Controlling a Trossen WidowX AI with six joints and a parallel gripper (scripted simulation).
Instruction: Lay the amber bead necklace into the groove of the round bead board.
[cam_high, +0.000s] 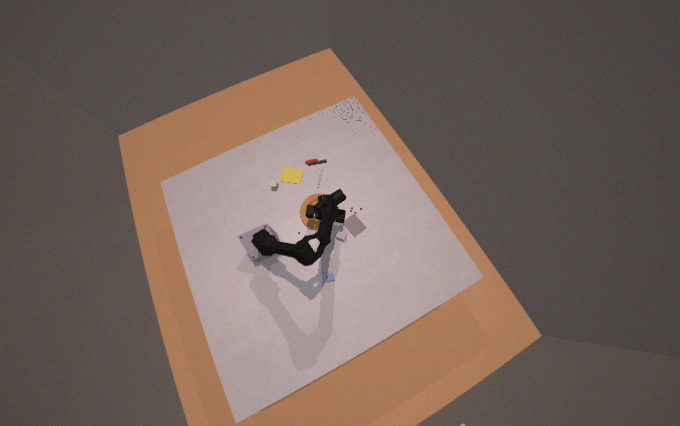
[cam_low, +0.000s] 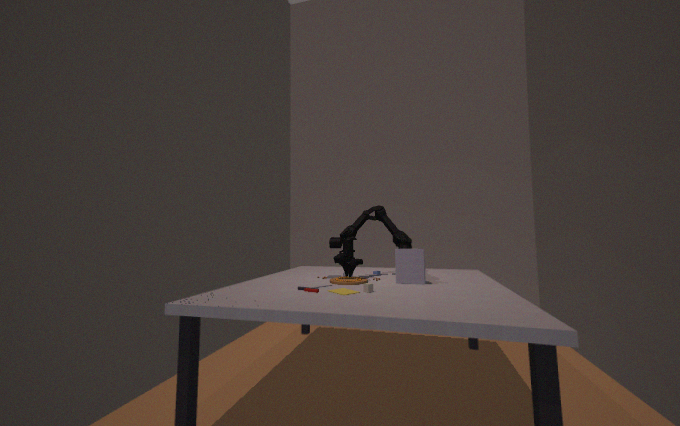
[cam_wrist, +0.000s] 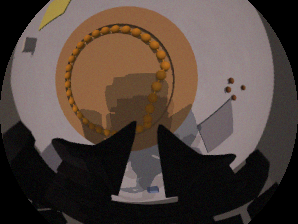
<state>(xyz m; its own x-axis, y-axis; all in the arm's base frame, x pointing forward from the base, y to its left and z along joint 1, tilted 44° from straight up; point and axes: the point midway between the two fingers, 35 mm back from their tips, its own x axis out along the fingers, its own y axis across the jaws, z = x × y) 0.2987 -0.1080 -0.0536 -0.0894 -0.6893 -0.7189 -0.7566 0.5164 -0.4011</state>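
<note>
Now: gripper tip 1 cm past the round bead board, 6 cm to the right of it and 1 cm above it. Round my gripper tip: blue cube: 13 cm behind, 26 cm to the right, 1 cm below; thin grey bar: 9 cm ahead, 23 cm to the left, 1 cm below; grey square plate: 11 cm ahead, 10 cm to the right, 2 cm below.
</note>
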